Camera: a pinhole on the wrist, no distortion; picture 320 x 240 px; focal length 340.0 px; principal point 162.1 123.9 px. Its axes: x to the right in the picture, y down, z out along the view. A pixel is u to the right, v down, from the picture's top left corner.
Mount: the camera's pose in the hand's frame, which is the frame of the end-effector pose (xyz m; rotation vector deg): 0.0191 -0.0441 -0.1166 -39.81 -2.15 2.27
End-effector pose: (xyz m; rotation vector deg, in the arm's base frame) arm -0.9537 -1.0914 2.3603 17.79 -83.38 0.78
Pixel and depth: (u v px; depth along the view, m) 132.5 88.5 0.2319
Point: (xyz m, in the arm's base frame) -1.0461 -1.0246 2.3722
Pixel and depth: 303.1 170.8 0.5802
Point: -1.2790 -0.8094 2.6879
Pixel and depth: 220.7 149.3 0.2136
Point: -1.0059 -1.0054 2.4289
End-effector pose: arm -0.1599 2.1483 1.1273 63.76 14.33 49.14
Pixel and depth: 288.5 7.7 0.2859
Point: -0.0207 2.1268 1.2886
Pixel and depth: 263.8 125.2 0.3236
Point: -0.0973 2.1576 1.3556
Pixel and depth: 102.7 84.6 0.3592
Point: -0.1655 2.0057 1.3269
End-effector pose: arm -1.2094 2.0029 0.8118 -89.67 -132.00 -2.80
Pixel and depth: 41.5 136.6 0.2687
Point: -1.0838 1.9921 0.6864
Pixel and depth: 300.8 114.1 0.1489
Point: -1.1876 2.0880 0.8240
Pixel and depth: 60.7 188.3 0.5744
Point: -0.8568 2.0508 0.4540
